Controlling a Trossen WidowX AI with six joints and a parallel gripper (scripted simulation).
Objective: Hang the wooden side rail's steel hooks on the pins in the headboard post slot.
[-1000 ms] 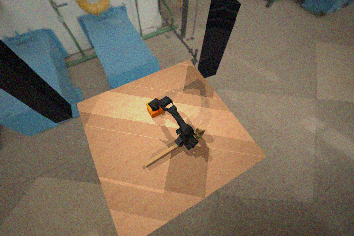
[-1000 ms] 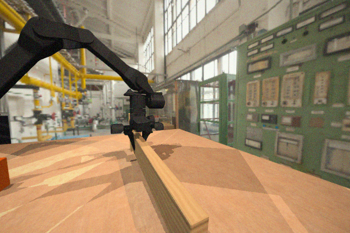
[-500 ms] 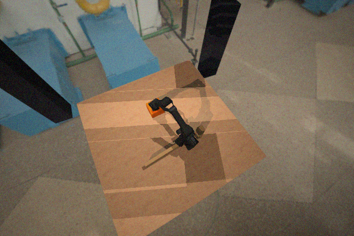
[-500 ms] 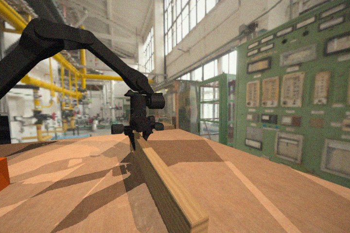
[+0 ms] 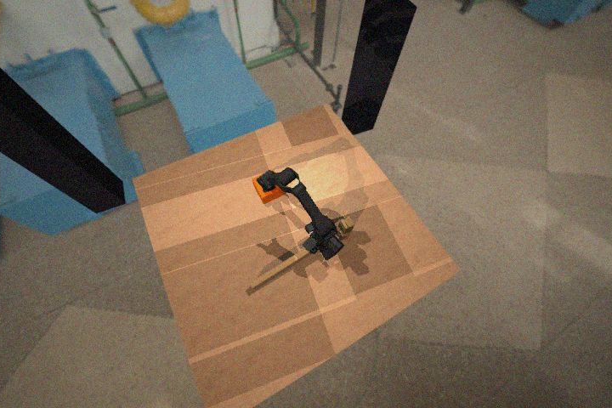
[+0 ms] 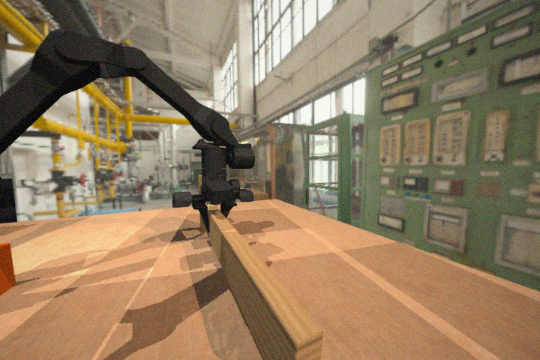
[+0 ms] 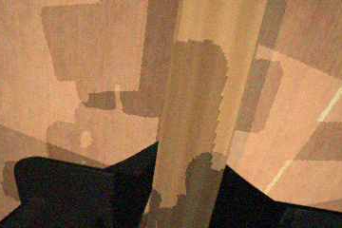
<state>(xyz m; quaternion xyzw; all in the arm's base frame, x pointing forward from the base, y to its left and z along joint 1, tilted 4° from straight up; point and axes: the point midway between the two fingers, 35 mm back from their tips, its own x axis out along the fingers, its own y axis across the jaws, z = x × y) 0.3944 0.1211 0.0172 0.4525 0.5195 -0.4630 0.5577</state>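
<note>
My gripper tip is 14 cm to the right of the wooden headboard post, 4 cm below it and 1 cm past it.
</note>
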